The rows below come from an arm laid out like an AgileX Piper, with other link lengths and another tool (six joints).
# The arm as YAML. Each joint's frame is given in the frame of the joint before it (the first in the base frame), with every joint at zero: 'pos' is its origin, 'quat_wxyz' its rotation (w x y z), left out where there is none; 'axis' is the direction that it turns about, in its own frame. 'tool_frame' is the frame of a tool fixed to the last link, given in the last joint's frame.
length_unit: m
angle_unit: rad
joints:
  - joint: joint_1
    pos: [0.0, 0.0, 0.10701]
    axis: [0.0, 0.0, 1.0]
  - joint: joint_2
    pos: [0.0, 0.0, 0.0]
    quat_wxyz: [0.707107, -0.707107, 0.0, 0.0]
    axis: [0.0, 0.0, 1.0]
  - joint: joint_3
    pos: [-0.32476, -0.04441, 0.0]
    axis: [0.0, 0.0, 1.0]
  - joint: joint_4
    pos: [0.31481, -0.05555, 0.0]
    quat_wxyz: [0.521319, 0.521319, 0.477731, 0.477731]
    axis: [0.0, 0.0, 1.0]
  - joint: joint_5
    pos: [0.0, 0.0, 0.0]
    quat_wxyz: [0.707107, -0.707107, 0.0, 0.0]
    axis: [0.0, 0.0, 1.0]
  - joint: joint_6
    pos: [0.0, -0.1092, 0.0]
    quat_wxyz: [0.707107, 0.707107, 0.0, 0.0]
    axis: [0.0, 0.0, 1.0]
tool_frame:
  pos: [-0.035, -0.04, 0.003]
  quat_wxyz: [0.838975, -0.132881, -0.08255, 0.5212]
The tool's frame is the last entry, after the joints.
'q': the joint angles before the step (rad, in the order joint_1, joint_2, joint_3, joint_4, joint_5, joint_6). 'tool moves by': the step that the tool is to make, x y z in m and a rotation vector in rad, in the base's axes. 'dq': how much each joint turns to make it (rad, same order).
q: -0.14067, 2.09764, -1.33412, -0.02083, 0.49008, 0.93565
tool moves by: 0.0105, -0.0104, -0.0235, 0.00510, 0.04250, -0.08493
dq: -0.01269, 0.09209, -0.08214, -0.05467, 0.03559, 0.11355
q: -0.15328, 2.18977, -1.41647, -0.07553, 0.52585, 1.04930
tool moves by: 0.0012, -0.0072, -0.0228, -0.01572, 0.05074, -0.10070
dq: -0.00473, 0.07494, -0.05322, -0.09648, 0.03684, 0.16372
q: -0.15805, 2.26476, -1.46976, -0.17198, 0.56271, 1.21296
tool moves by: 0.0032, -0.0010, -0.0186, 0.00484, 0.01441, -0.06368
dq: 0.00006, 0.05588, -0.03883, -0.02868, 0.00658, 0.08580
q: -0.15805, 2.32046, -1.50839, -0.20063, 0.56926, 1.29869
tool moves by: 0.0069, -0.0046, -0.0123, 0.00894, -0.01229, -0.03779
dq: -0.00824, 0.04419, -0.04287, 0.00083, -0.00879, 0.03181
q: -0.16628, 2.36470, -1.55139, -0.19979, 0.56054, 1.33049
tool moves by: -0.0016, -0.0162, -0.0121, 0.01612, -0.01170, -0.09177
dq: -0.03344, 0.03625, -0.03057, -0.00196, -0.00768, 0.06386
